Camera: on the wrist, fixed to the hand. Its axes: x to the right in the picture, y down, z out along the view.
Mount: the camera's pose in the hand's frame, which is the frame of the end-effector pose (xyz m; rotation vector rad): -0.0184 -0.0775 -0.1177 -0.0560 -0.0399 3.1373
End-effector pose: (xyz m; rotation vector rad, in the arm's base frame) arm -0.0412 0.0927 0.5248 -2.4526 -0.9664 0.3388
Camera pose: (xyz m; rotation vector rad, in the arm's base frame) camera -0.0529 0.0890 0.6664 1.0299 -2.5654 -0.7057
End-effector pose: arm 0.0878 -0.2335 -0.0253 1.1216 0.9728 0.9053
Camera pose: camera -0.0220 -0.2312 -0.1155 -1.0757 1.2938 -1.6507
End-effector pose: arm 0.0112 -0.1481 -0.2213 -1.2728 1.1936 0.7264
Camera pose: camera 0.0470 -0.2736 -0.1651 -1.3296 -1.4068 -1.5878
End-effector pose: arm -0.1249 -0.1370 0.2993 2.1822 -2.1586 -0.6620
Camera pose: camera -0.0156 -0.1492 0.3894 -1.9105 -1.9202 -0.0574
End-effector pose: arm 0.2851 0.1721 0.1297 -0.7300 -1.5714 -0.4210
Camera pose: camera 0.3211 0.0350 0.1400 -1.9874 0.8878 1.7600
